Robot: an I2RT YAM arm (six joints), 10 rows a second.
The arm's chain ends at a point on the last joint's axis. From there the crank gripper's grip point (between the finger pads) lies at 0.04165 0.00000 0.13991 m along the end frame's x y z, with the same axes.
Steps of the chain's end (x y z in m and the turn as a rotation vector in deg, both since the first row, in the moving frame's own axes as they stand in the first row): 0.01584, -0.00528, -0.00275, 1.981, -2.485, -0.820; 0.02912, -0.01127, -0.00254, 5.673, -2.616, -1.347; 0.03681, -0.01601, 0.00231, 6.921, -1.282, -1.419; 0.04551, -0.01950, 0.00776, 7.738, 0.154, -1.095; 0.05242, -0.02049, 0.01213, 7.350, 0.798, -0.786; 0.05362, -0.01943, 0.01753, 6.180, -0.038, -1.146; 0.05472, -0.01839, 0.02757, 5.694, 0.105, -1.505
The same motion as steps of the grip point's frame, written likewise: 0.00970, -0.01070, -0.00117, 1.981, -2.485, -0.820; 0.02253, -0.02609, -0.00152, 5.673, -2.616, -1.347; 0.03346, -0.03391, 0.00212, 6.921, -1.282, -1.419; 0.04570, -0.03913, 0.00632, 7.738, 0.154, -1.095; 0.05423, -0.03893, 0.01035, 7.350, 0.798, -0.786; 0.05337, -0.03532, 0.01670, 6.180, -0.038, -1.146; 0.05478, -0.03336, 0.02675, 5.694, 0.105, -1.505
